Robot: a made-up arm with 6 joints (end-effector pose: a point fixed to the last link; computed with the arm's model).
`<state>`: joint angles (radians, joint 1 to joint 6).
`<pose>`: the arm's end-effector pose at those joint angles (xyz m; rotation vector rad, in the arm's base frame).
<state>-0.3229 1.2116 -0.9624 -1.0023 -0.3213 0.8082</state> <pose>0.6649 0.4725 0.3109 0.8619 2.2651 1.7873</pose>
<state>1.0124 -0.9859 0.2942 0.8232 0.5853 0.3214</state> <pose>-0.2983 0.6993 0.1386 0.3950 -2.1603 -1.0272</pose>
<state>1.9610 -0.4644 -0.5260 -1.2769 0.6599 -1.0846</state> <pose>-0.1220 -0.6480 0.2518 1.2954 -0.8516 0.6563</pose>
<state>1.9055 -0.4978 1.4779 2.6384 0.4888 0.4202</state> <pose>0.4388 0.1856 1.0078 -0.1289 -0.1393 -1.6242</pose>
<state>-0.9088 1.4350 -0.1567 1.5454 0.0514 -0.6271</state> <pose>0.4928 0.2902 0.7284 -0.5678 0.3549 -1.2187</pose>
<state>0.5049 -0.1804 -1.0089 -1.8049 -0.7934 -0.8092</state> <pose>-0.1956 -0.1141 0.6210 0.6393 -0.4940 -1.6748</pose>
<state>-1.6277 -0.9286 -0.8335 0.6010 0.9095 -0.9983</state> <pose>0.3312 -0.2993 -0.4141 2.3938 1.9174 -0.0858</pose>
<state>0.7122 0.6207 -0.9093 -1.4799 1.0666 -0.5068</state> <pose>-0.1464 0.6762 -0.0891 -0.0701 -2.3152 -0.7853</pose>
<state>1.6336 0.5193 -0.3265 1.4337 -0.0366 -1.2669</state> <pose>-0.0087 0.5099 0.4233 -1.4203 -0.0334 0.5366</pose>
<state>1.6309 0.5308 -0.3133 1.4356 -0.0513 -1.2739</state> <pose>-0.0051 0.5088 0.4268 -1.4113 -0.0543 0.5180</pose>
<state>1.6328 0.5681 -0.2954 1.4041 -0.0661 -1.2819</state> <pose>-0.0093 0.5054 0.4262 -1.4098 -0.0891 0.5060</pose>
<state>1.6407 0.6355 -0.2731 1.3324 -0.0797 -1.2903</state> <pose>-0.0226 0.4994 0.4201 -1.4171 -0.1403 0.5011</pose>
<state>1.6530 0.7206 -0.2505 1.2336 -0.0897 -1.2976</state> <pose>-0.0413 0.4917 0.4089 -1.4316 -0.1996 0.5002</pose>
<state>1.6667 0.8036 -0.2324 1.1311 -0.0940 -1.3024</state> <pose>-0.0604 0.4837 0.3951 -1.4496 -0.2535 0.5020</pose>
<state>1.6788 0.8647 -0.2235 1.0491 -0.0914 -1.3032</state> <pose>-0.0760 0.4772 0.3819 -1.4682 -0.2879 0.5097</pose>
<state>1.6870 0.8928 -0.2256 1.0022 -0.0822 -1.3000</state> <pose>-0.0869 0.4731 0.3721 -1.4852 -0.2956 0.5263</pose>
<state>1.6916 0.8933 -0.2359 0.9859 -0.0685 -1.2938</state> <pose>-0.0943 0.4711 0.3659 -1.4998 -0.2821 0.5503</pose>
